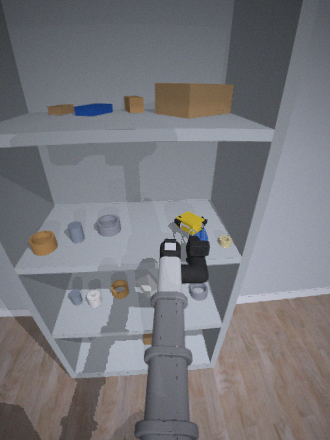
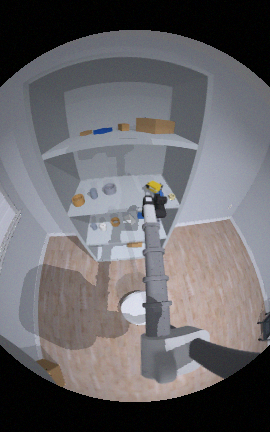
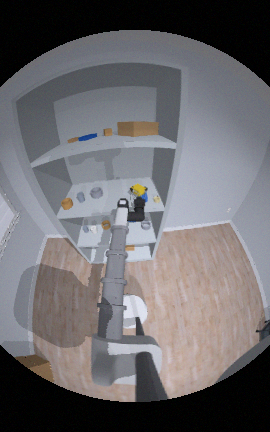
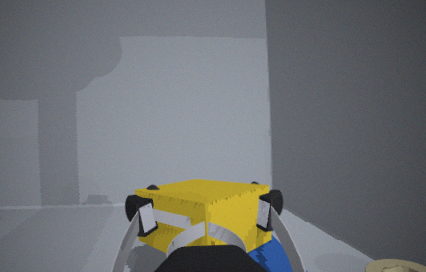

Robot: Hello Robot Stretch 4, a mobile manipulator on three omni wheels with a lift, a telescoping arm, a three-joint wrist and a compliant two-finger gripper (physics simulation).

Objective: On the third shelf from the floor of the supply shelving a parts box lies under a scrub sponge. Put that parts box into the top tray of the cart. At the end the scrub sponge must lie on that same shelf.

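Frame: origin at the robot's base, x left, y back, z up, level; millimetres.
Seen in the pictures: gripper, between the fingertips: (image 1: 190, 218) (image 2: 153, 183) (image 3: 138, 186); robot's base, origin of its link: (image 2: 139, 306) (image 3: 128, 310).
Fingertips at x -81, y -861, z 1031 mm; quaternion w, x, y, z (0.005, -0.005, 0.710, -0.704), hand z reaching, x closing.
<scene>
Pixels of each thing's top centre, then the offset from my fingertips to it. Level surfaces: height alone.
- yellow scrub sponge, centre of its top: (image 4: 199, 185) (image 1: 190, 217) (image 3: 137, 186) (image 2: 153, 183) dx +2, dy +26, dz +18 mm
- third shelf, height of its surface: dz -69 mm
- blue parts box, centre of its top: (image 4: 246, 252) (image 1: 198, 231) (image 3: 142, 193) dx -32, dy +53, dz -28 mm
- small cream ring, centre of its top: (image 1: 225, 238) dx -140, dy +79, dz -43 mm
- grey bowl, centre of its top: (image 1: 108, 220) (image 2: 109, 185) (image 3: 95, 189) dx +348, dy +2, dz -20 mm
- grey cup, centre of its top: (image 1: 74, 225) dx +465, dy +73, dz +2 mm
- orange bowl, centre of its top: (image 1: 41, 237) (image 2: 77, 197) (image 3: 65, 200) dx +579, dy +136, dz -18 mm
The yellow scrub sponge (image 1: 191, 220) (image 2: 154, 186) (image 3: 138, 189) (image 4: 200, 191) is on the right part of the third shelf (image 1: 145, 250). My gripper (image 1: 191, 223) (image 4: 203, 200) is closed in on it, with one fingertip against its left side and one against its right. The blue parts box (image 1: 202, 235) (image 3: 144, 197) (image 4: 272, 256) shows partly below the sponge, at its near right; the rest is hidden by the sponge and gripper. Whether the sponge still touches the box cannot be told. The cart's top tray cannot be made out.
A small cream ring (image 1: 225, 241) (image 4: 395, 266) stands right of the box, near the shelving's right side wall. A grey bowl (image 1: 108, 225), a grey cup (image 1: 76, 232) and an orange bowl (image 1: 43, 243) stand left. The fourth shelf (image 1: 135, 134) is above.
</scene>
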